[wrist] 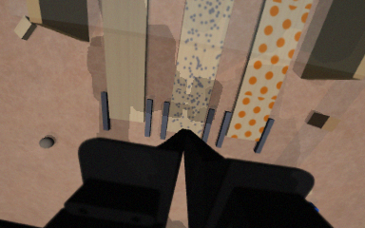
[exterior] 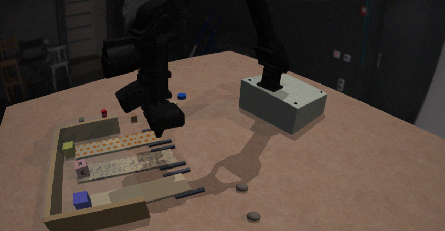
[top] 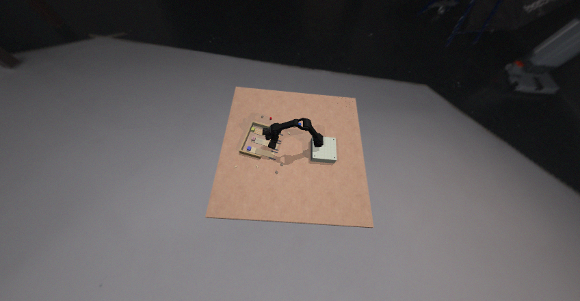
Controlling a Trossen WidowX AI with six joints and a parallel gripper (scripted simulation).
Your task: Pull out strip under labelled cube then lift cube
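Right now the speckled strip is 8 cm ahead of my gripper tip, 4 cm to the right of it and 6 cm below it. Round my gripper tip: pink cube marked k (19 cm ahead, 7 cm to the right, 5 cm below); red cylinder (2 cm ahead, 30 cm to the right, 6 cm below); brown block (5 cm behind, 20 cm to the right, 6 cm below).
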